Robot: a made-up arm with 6 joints. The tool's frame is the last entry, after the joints.
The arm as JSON. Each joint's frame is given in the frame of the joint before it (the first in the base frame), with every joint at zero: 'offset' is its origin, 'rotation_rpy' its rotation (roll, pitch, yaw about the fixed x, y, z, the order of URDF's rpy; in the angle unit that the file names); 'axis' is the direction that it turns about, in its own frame. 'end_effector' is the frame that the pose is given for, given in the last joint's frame.
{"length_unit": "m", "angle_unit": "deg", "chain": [
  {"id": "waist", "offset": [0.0, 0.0, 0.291], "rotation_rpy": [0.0, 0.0, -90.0], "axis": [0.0, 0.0, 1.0]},
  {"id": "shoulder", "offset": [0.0, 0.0, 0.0], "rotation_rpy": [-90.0, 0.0, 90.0], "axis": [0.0, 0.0, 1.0]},
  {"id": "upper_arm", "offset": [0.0, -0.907, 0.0], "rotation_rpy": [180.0, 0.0, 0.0], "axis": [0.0, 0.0, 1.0]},
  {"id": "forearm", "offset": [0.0, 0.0, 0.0], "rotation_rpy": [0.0, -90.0, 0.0], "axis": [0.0, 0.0, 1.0]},
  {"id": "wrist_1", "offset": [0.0, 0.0, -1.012], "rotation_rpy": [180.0, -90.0, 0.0], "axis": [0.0, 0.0, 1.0]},
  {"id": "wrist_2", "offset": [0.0, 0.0, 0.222], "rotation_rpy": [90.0, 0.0, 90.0], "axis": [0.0, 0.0, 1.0]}
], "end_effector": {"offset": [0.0, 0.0, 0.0], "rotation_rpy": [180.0, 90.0, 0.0]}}
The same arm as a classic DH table. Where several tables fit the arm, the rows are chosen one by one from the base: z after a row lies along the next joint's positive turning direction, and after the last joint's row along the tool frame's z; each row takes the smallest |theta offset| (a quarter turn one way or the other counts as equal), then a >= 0, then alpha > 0; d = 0 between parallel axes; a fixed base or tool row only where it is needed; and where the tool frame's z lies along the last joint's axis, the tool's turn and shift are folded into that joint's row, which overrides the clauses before.
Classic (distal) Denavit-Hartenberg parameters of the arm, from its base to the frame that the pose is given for. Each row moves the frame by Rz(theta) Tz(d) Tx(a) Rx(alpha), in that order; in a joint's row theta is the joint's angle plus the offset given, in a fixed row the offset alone. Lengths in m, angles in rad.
waist: d 0.291; theta_offset 0; a 0; alpha -1.5708
shoulder: d 0; theta_offset -1.5708; a 0.907; alpha 3.1416
upper_arm: d 0; theta_offset 0; a 0; alpha -1.5708
forearm: d -1.012; theta_offset 0; a 0; alpha 1.5708
wrist_1: d 0.222; theta_offset 0; a 0; alpha -1.5708
wrist_2: d 0; theta_offset 1.5708; a 0; alpha 1.5708
tool (fixed): d 0; theta_offset -1.5708; a 0; alpha 0

